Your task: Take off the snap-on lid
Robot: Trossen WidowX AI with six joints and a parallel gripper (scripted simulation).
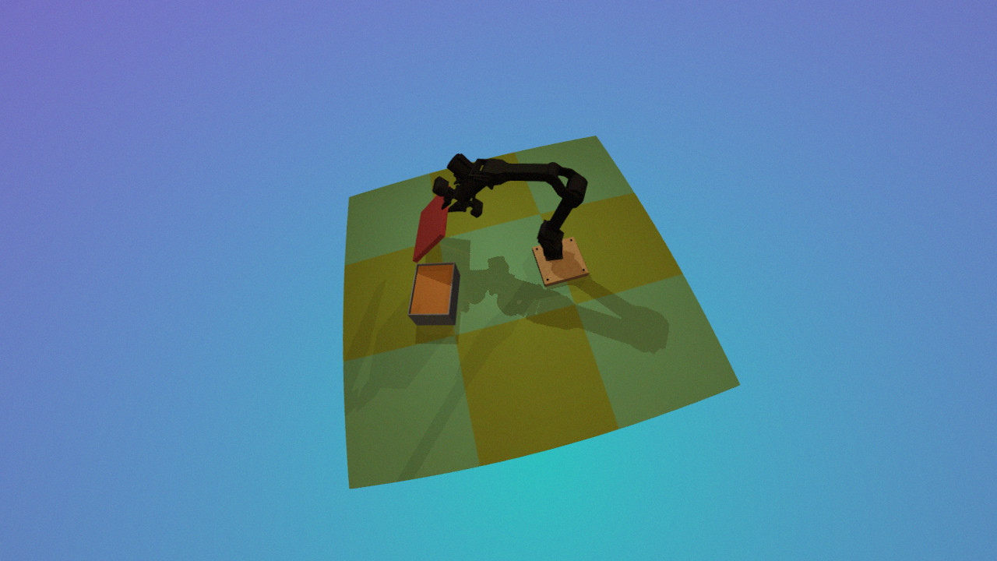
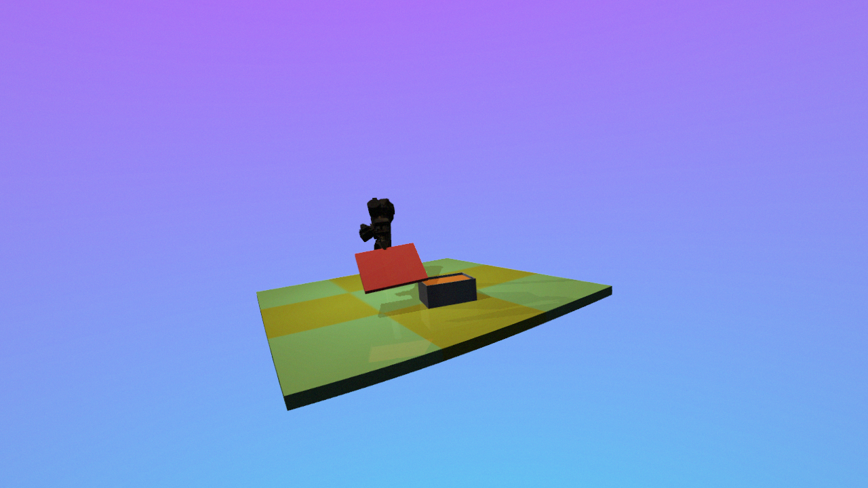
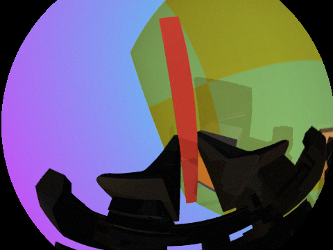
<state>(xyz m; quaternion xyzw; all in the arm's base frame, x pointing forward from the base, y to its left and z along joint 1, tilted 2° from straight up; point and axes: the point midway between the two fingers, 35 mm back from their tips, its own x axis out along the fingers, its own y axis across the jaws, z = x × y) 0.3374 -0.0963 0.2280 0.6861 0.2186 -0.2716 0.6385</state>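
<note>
Right now the red lid is 60 mm ahead of my gripper tip and 50 mm below it. Also, from my gripper tip: storage box 230 mm to the left, 180 mm below, 70 mm ahead.
</note>
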